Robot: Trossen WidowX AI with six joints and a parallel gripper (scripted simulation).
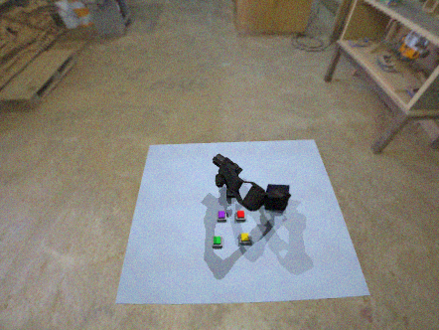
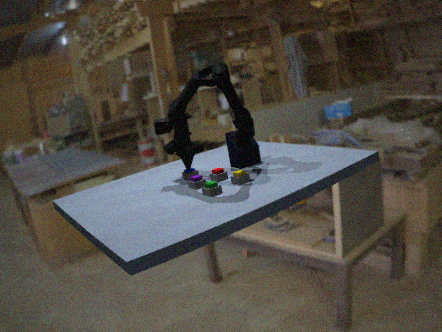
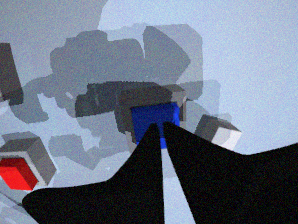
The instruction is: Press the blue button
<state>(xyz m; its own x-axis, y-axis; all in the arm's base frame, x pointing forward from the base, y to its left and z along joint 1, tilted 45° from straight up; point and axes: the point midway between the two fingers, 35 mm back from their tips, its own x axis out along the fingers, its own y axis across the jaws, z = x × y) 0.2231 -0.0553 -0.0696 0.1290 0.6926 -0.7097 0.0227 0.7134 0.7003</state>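
The blue button is 1 cm below my gripper tip. Also, from my gripper tip: white block (4 cm behind, 6 cm to the right, 3 cm below); purple button (6 cm ahead, 14 cm to the left); red button (3 cm behind, 15 cm to the left).
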